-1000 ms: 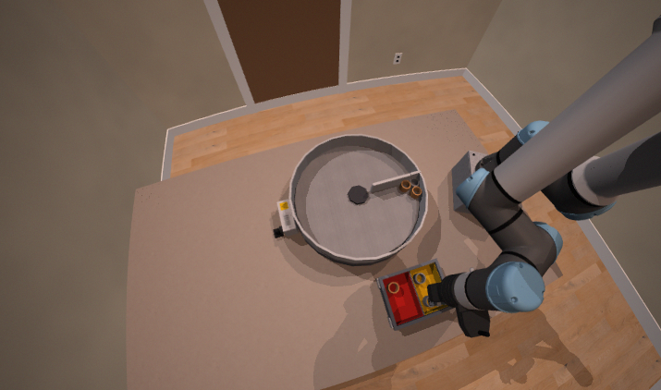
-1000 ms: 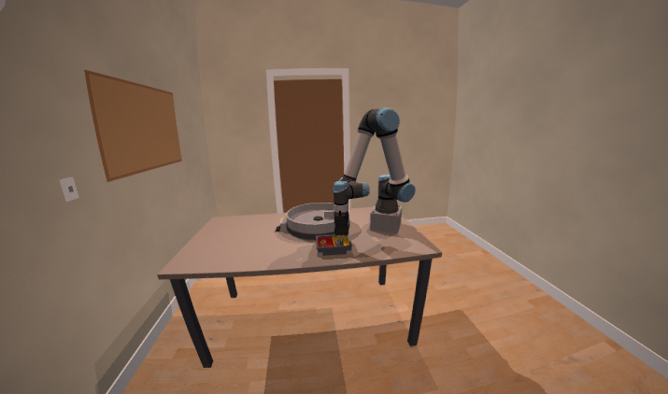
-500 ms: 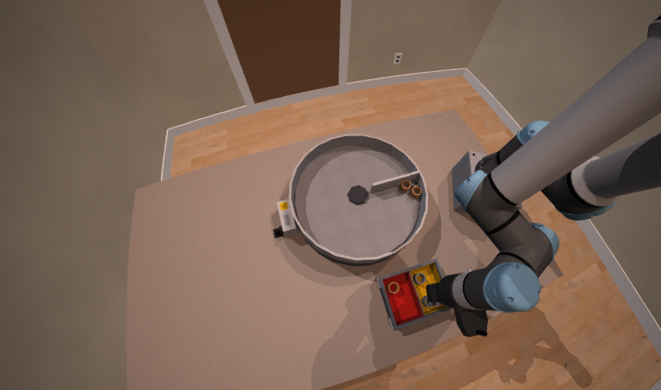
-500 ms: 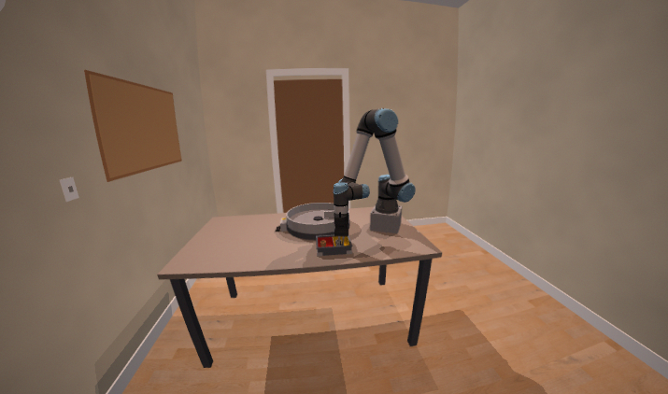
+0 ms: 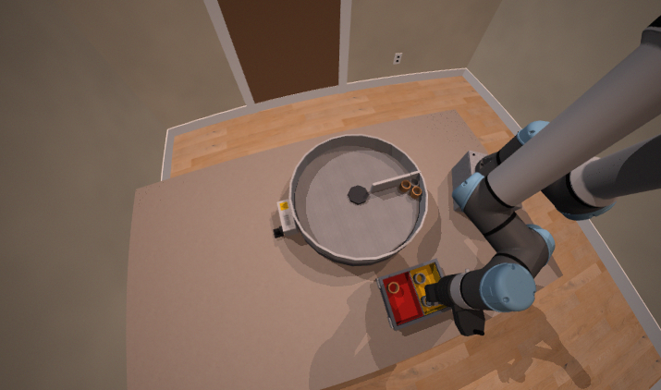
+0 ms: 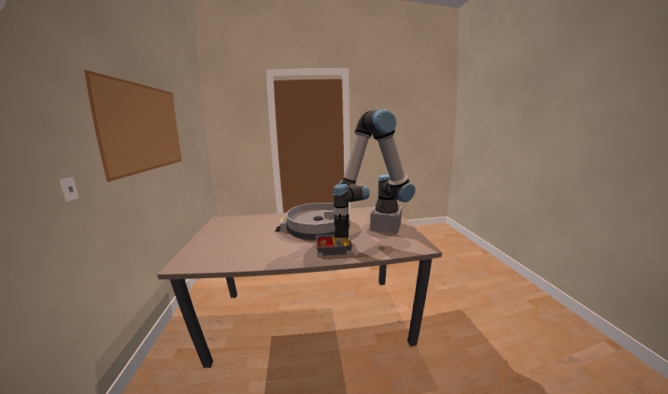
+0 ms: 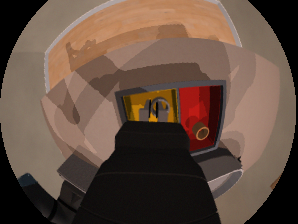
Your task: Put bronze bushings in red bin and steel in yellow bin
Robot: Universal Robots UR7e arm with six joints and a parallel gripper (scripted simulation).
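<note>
My hand is 4 cm to the left of the red bin, 4 cm short of it and 1 cm above it. Also, from my hand: turntable 37 cm to the right, 11 cm ahead, 2 cm above.
</note>
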